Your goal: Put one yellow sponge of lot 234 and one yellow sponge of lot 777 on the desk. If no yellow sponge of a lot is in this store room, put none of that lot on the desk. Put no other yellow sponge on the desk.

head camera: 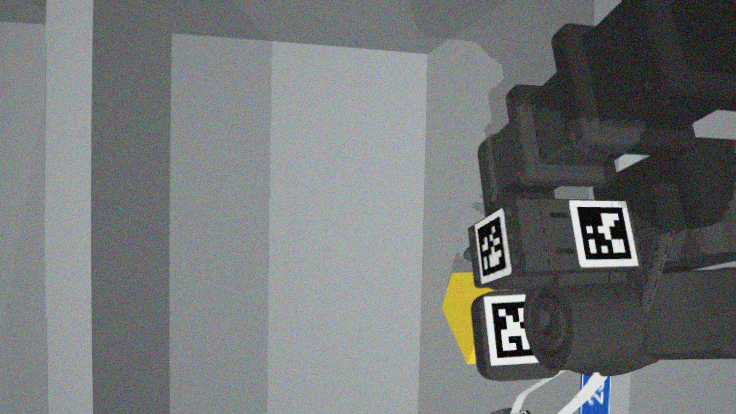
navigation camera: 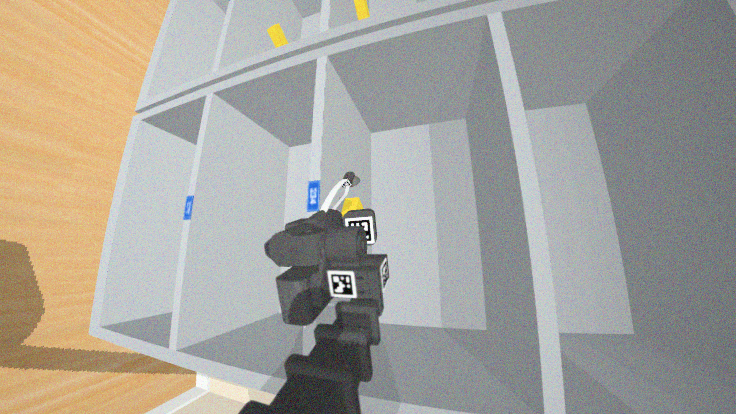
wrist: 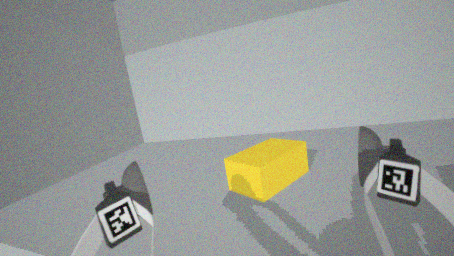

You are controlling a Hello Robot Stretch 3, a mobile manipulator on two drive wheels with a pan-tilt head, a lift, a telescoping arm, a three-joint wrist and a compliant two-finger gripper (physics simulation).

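Observation:
A yellow sponge lies on a grey shelf board, partly hidden by my gripper's body in the head and navigation views. My gripper is open, with one fingertip to either side of the sponge in the wrist view; the sponge lies between and slightly beyond them, not visibly touched. A blue label on the shelf's front edge appears to read 234 in the navigation view. Two more yellow sponges lie in the neighbouring bay. The desk does not show.
The grey shelf unit surrounds the gripper, with a side wall and back panel near the fingers. Another blue label, too blurred to read, is on a different shelf edge. Wood-patterned floor shows at the left.

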